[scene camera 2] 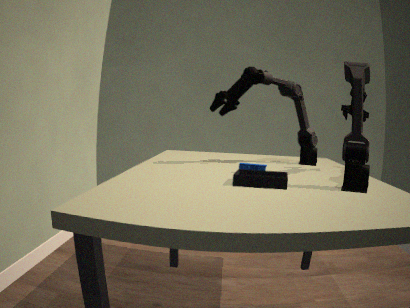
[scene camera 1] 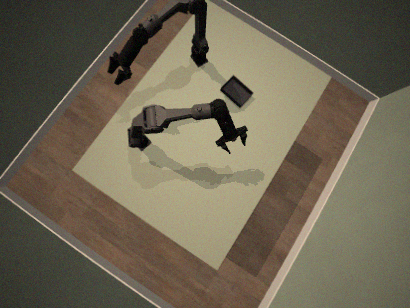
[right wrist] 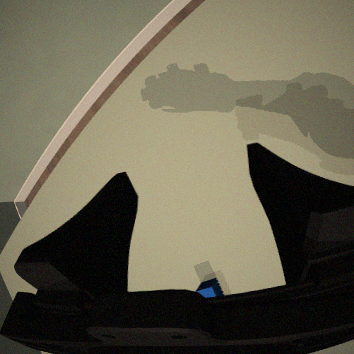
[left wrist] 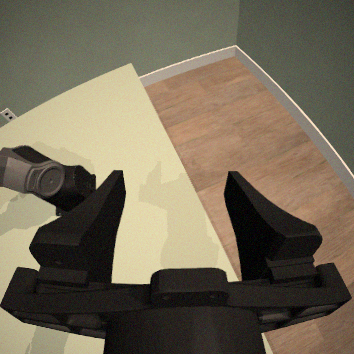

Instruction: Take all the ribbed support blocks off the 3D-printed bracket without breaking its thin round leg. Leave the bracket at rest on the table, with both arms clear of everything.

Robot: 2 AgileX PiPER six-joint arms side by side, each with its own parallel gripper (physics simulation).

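A blue part (scene camera 2: 252, 167) (right wrist: 207, 291) shows behind the black tray in scene camera 2 and at the lower edge of the right wrist view, where its dark side looks ribbed. Bracket, leg and support blocks cannot be told apart. It does not show in scene camera 1. My right gripper (scene camera 1: 233, 144) (scene camera 2: 220, 109) (right wrist: 187, 172) is open and empty, high above the table. My left gripper (scene camera 1: 119, 75) (scene camera 2: 355, 115) (left wrist: 175, 181) is open and empty, raised beyond the table's edge, far from the blue part; its own arm partly hides it in scene camera 2.
The black tray (scene camera 1: 237, 92) (scene camera 2: 260, 180) stands on the pale table (scene camera 1: 200, 235) (scene camera 2: 165, 205) close to the blue part. The right arm (left wrist: 50, 177) shows at the left of the left wrist view. Shadows of both arms fall across the table top.
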